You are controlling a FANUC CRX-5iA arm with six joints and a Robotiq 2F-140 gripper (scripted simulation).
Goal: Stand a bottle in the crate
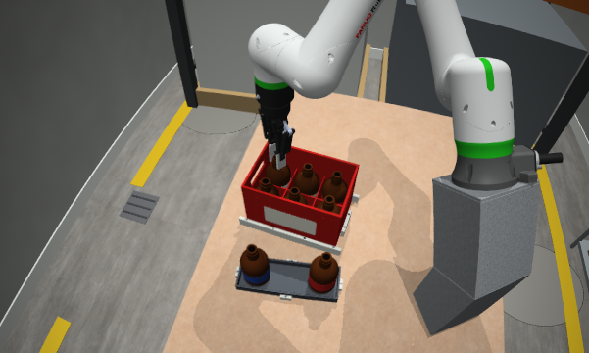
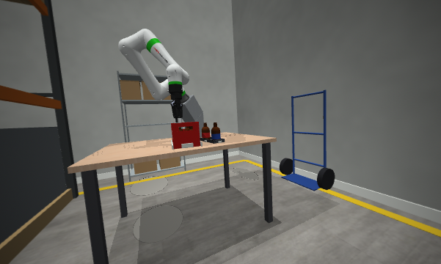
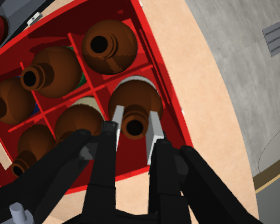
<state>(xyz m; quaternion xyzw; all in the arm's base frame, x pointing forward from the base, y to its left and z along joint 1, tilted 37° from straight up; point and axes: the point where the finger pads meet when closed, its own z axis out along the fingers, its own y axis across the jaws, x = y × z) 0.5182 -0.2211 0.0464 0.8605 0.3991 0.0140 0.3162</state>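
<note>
The white-banded bottle lies 90 mm below my hand. From my hand the other things lie so: red-labelled bottle (290 mm to the left, 160 mm behind, 90 mm below); tray (290 mm to the left, 160 mm below, 70 mm behind); crate (90 mm below, 80 mm behind, 60 mm to the left).
</note>
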